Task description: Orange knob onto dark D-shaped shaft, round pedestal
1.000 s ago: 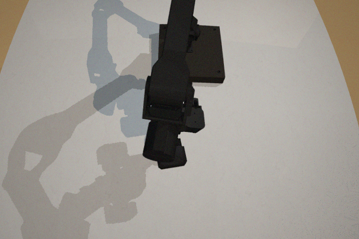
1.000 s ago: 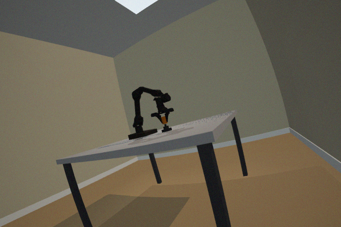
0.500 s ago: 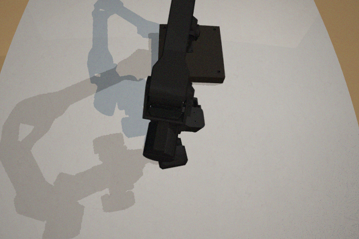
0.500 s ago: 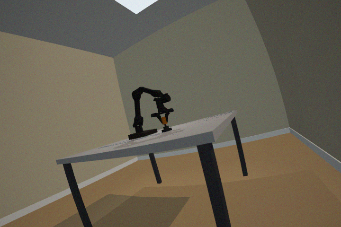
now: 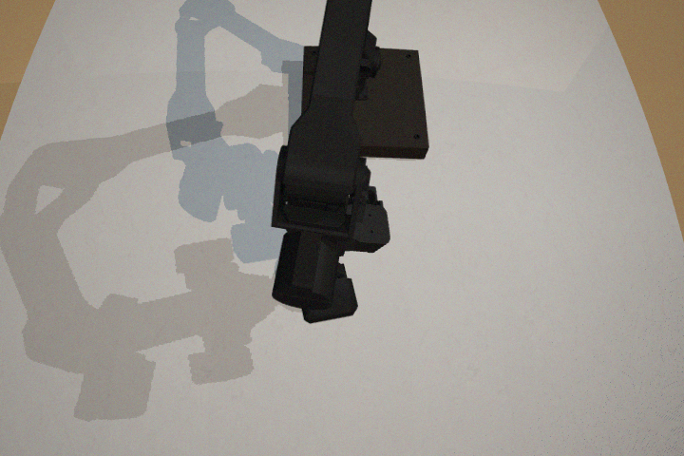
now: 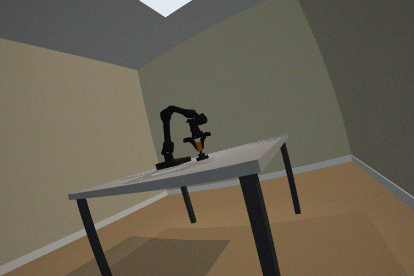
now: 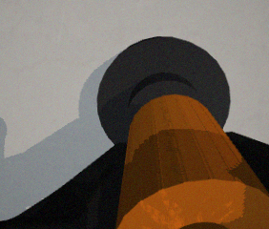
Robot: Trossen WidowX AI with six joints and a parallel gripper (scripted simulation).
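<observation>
Now: the orange knob 20 mm above my gripper tip. Also, from my gripper tip: round dark pedestal (40 mm below).
</observation>
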